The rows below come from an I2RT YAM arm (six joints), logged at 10 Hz.
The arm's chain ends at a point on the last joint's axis. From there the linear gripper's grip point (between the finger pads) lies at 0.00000 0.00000 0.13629 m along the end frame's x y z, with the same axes.
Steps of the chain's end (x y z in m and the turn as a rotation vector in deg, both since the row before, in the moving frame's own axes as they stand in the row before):
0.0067 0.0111 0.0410 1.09 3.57 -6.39
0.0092 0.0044 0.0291 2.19 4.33 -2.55
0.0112 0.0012 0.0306 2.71 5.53 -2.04
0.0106 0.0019 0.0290 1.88 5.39 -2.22
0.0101 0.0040 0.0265 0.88 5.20 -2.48
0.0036 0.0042 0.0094 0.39 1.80 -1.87
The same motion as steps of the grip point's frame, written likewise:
0.0150 0.0080 0.0407 1.09 3.57 -6.39
0.0194 -0.0010 0.0286 2.19 4.33 -2.55
0.0242 -0.0055 0.0298 2.71 5.53 -2.04
0.0233 -0.0028 0.0283 1.88 5.39 -2.22
0.0224 0.0016 0.0259 0.88 5.20 -2.48
0.0079 0.0032 0.0093 0.39 1.80 -1.87

